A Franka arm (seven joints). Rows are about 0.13 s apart.
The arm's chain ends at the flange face. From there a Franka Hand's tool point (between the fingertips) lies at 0.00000 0.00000 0.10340 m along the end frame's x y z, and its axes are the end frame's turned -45 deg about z.
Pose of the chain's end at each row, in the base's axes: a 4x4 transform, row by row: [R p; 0 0 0 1], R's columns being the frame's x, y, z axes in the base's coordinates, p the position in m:
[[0.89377, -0.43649, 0.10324, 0.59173], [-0.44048, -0.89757, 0.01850, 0.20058], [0.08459, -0.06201, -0.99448, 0.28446], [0, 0, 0, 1]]
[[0.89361, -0.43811, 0.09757, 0.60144], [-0.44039, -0.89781, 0.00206, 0.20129], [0.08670, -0.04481, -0.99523, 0.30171], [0, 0, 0, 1]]
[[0.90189, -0.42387, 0.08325, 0.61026], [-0.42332, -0.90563, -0.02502, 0.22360], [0.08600, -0.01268, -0.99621, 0.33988], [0, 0, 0, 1]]
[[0.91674, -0.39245, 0.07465, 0.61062], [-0.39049, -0.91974, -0.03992, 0.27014], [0.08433, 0.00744, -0.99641, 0.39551], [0, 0, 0, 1]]
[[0.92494, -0.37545, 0.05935, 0.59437], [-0.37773, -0.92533, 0.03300, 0.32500], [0.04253, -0.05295, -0.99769, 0.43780], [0, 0, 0, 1]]
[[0.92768, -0.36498, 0.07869, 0.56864], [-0.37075, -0.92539, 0.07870, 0.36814], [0.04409, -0.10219, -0.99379, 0.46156], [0, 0, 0, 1]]
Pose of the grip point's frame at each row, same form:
[[0.94064, 0.32335, 0.10324, 0.60241], [0.32321, -0.94614, 0.01850, 0.20249], [0.10366, 0.01597, -0.99448, 0.18163], [0, 0, 0, 1]]
[[0.94167, 0.32209, 0.09757, 0.61153], [0.32344, -0.94625, 0.00206, 0.20150], [0.09299, 0.02962, -0.99523, 0.19880], [0, 0, 0, 1]]
[[0.93745, 0.33801, 0.08325, 0.61887], [0.34104, -0.93971, -0.02502, 0.22101], [0.06978, 0.05185, -0.99621, 0.23687], [0, 0, 0, 1]]
[[0.92574, 0.37073, 0.07465, 0.61834], [0.37424, -0.92647, -0.03992, 0.26601], [0.05437, 0.06489, -0.99641, 0.29248], [0, 0, 0, 1]]
[[0.91951, 0.38855, 0.05935, 0.60051], [0.38721, -0.92140, 0.03300, 0.32841], [0.06751, -0.00737, -0.99769, 0.33464], [0, 0, 0, 1]]
[[0.91405, 0.39789, 0.07869, 0.57678], [0.39219, -0.91651, 0.07870, 0.37628], [0.10344, -0.04108, -0.99379, 0.35880], [0, 0, 0, 1]]

